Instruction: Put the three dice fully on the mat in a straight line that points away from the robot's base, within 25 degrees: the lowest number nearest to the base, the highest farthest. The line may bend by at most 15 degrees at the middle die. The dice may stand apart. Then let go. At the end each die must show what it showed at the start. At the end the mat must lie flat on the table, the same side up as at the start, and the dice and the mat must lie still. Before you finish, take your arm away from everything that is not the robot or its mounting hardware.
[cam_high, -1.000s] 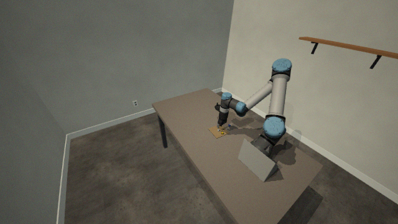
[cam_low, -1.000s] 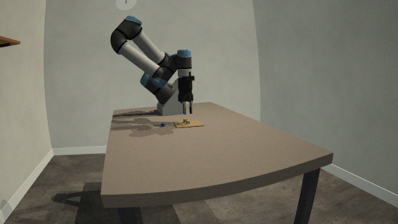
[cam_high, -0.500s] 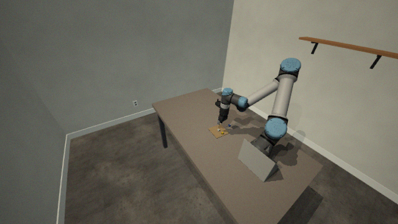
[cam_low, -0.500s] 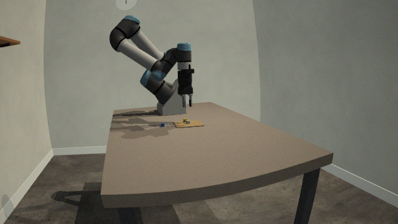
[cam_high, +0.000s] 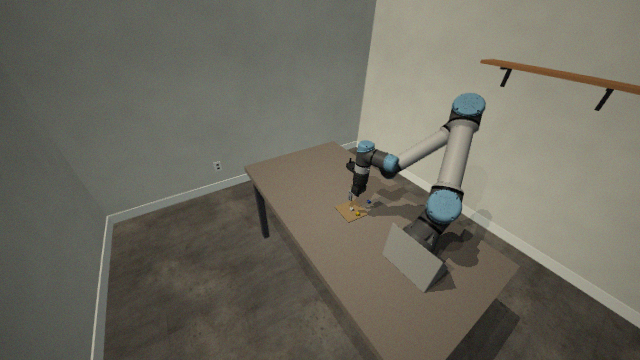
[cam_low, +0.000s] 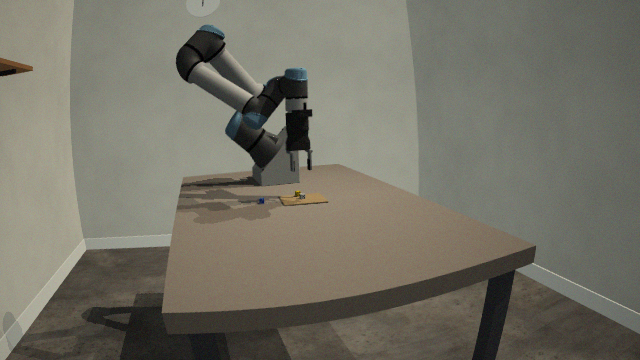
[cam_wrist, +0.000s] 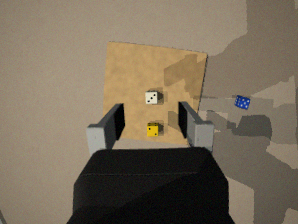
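The blue die lies 140 mm to the right of my hand and 110 mm below it. Round my hand: yellow die (100 mm below, 50 mm behind); then tan mat (110 mm below); then white die (100 mm below).
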